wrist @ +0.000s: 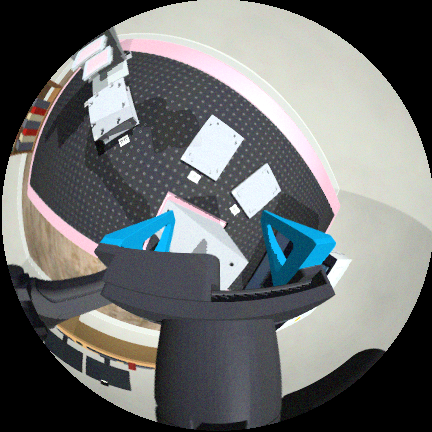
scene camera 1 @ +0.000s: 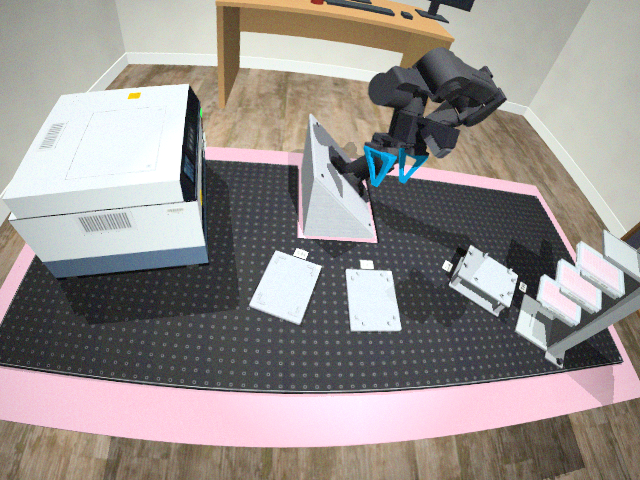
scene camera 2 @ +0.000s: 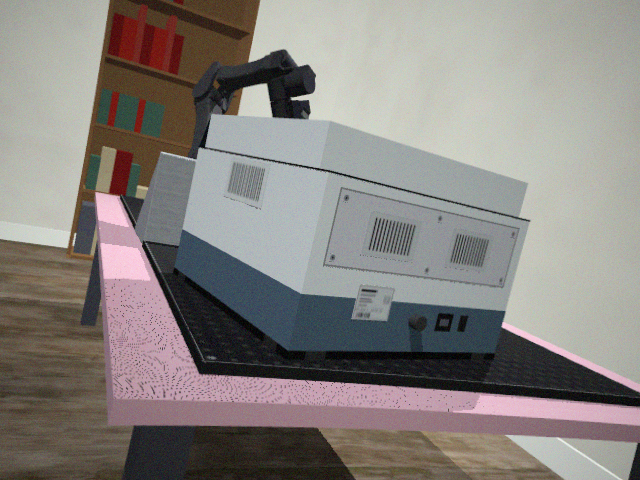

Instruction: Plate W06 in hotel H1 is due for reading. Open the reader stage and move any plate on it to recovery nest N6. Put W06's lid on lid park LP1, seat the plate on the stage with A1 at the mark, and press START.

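Places are measured from the arm's base along level axes (x ahead, y left, z up), in centimetres.
Where they show: gripper, fingertip midpoint: (wrist: 217,214) (scene camera 1: 388,184); arm's base at its link origin: (scene camera 1: 348,176).
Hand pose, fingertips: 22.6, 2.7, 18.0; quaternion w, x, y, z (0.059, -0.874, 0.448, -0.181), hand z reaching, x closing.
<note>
Things, the pixels of their top centre, and the offset from my fingertips, as dx, dy, dz. "spot": a spot on its surface instead. Level surfaces: height alone.
- blue reader at its top centre: (scene camera 2: 362,147) (scene camera 1: 111,128) (wrist: 320,296) -8.9, -60.6, +2.2
- hotel at a spot on its surface: (scene camera 1: 594,320) spot: +27.8, +50.9, -7.8
- raised white nest block at its top centre: (scene camera 1: 492,271) (wrist: 104,103) +7.9, +34.5, -18.1
- black board at its surface level: dz -25.6
My gripper (scene camera 1: 388,183) (wrist: 217,214) is open and empty, high above the back of the board beside the arm's wedge mount. The white and blue reader (scene camera 1: 108,180) (scene camera 2: 248,227) stands at the left in scene camera 1; no stage shows sticking out of it. The hotel (scene camera 1: 594,320) stands at the right and holds several pink-topped plates (scene camera 1: 558,299) (wrist: 98,63); their labels are too small to read, so I cannot tell which is W06. Two flat white pads, one (scene camera 1: 285,287) (wrist: 256,190) nearer the reader and one (scene camera 1: 373,300) (wrist: 212,148) to its right, lie bare. Their tags are unreadable.
A raised white nest block (scene camera 1: 488,277) (wrist: 111,106) with corner pins stands between the pads and the hotel. The grey wedge mount (scene camera 1: 330,206) (wrist: 200,235) rises at the back middle of the black board (scene camera 1: 258,356). A wooden desk (scene camera 1: 320,25) stands behind.
</note>
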